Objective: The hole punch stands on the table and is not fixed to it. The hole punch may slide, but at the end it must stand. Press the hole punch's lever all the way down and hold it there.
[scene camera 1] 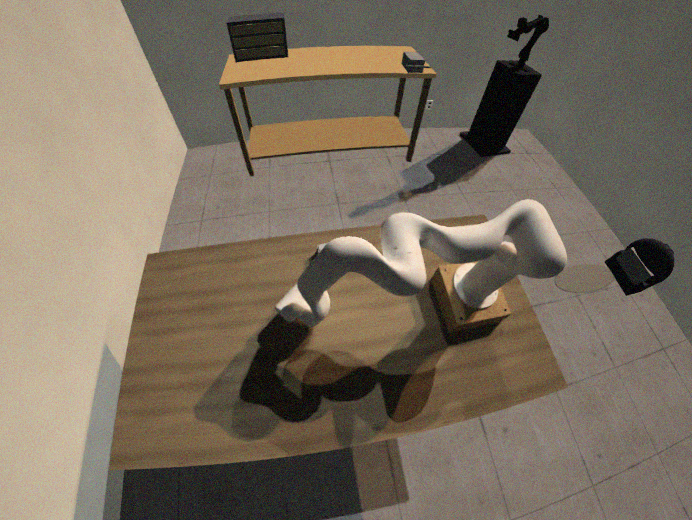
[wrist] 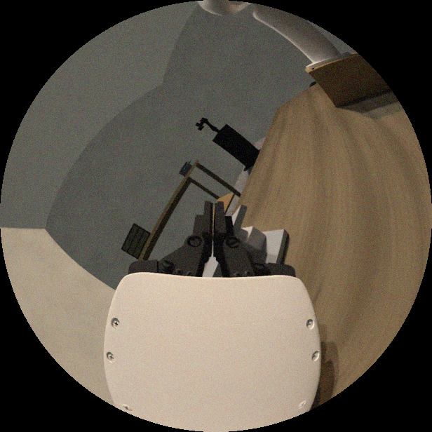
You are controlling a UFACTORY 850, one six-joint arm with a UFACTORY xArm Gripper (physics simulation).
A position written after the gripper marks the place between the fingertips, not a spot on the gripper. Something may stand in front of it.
In view: the gripper (wrist: 212, 213) and a hole punch (wrist: 267, 245).
